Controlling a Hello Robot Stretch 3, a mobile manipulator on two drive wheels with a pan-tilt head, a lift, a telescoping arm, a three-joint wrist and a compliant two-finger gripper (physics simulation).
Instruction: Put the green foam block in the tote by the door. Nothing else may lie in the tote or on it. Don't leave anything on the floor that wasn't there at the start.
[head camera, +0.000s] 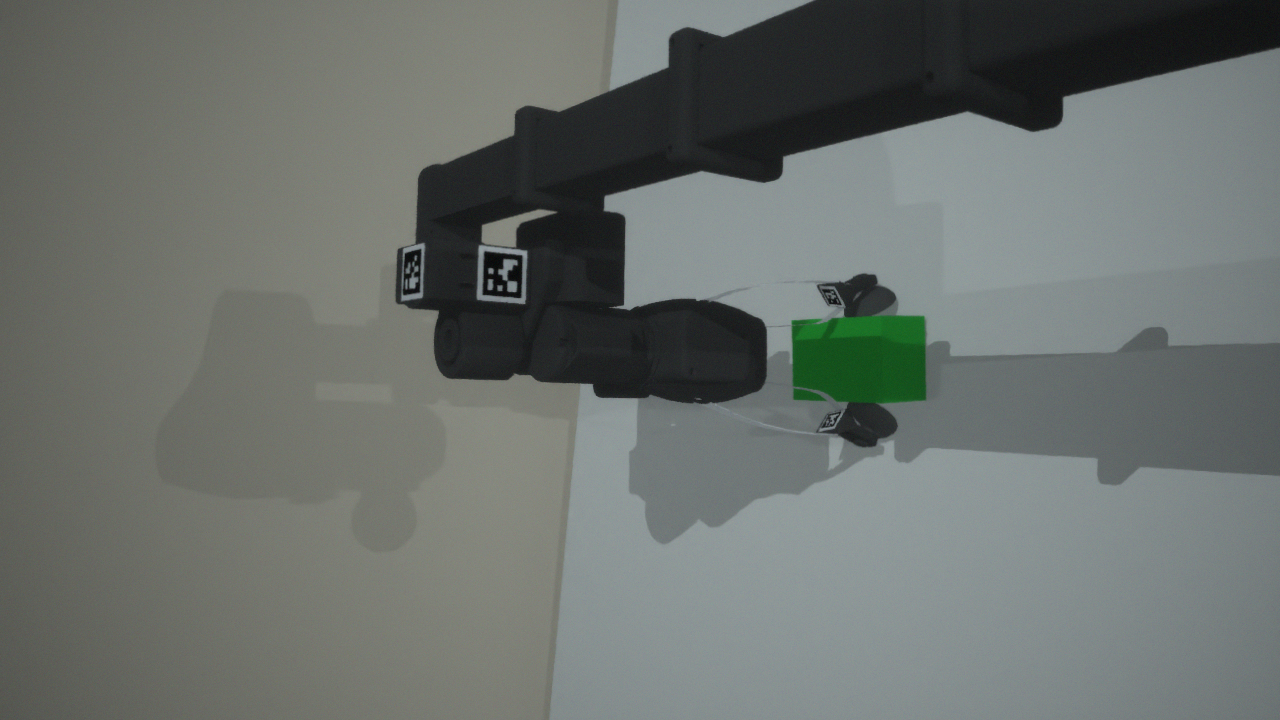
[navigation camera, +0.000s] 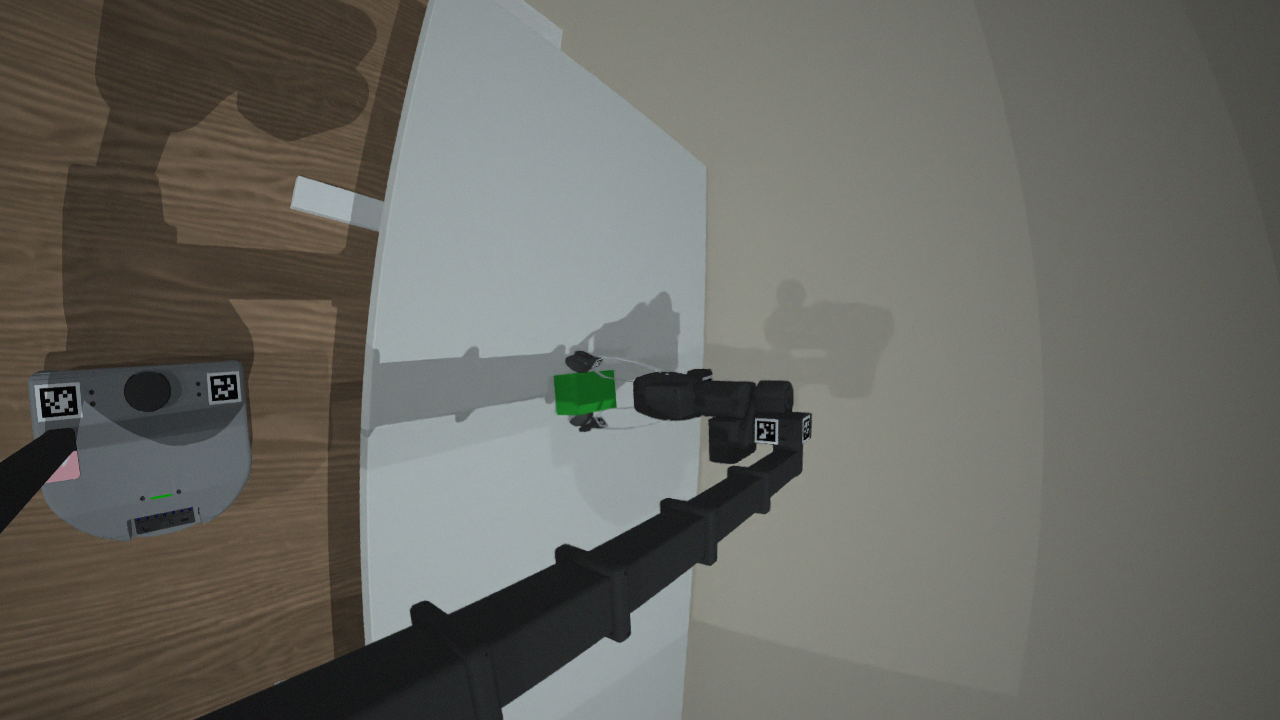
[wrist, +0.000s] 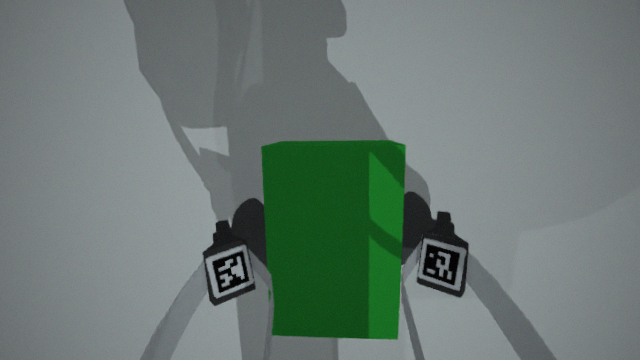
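Where they show: gripper, between the fingertips: (navigation camera: 571, 390) (wrist: 329, 220); robot's base, origin of its link: (navigation camera: 149, 389).
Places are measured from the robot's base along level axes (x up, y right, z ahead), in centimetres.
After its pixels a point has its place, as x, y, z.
The green foam block (head camera: 905, 362) @[74.5, 50.3, -2.5] (navigation camera: 571, 395) @[75.8, 50.3, -2.7] (wrist: 320, 190) @[76.8, 57.4, -2.1] is at the white table top (head camera: 895, 582) @[71.9, 53.1, 13.6] (navigation camera: 537, 223) @[71.9, 48.3, 23.1]. Whether its underside touches the top cannot be told. My gripper (head camera: 870, 360) @[71.8, 54.5, -2.5] (navigation camera: 584, 391) @[71.8, 54.5, -2.5] (wrist: 329, 220) @[71.8, 54.5, -2.5] is shut on the block, with one dark fingertip pad pressed against each long side. The pads grip around the middle of its length in the wrist view, and the block's far end sticks out past them. The tote and the door do not show in these views.
My telescoping arm (head camera: 805, 98) @[107.1, 26.6, -9.7] (navigation camera: 546, 608) @[106.8, 15.3, -9.0] reaches over the table. A beige surface (head camera: 268, 179) @[105.6, 100.6, -19.4] (navigation camera: 895, 179) @[116.8, 107.7, 37.8] lies beyond the table's far edge. My grey base (navigation camera: 179, 465) @[15.9, 3.6, -13.9] stands on the wooden floor (navigation camera: 179, 608) @[-0.1, -1.0, -47.8] beside the near edge. A white bar (navigation camera: 324, 200) @[2.4, 38.3, 43.5] sticks out from under that edge.
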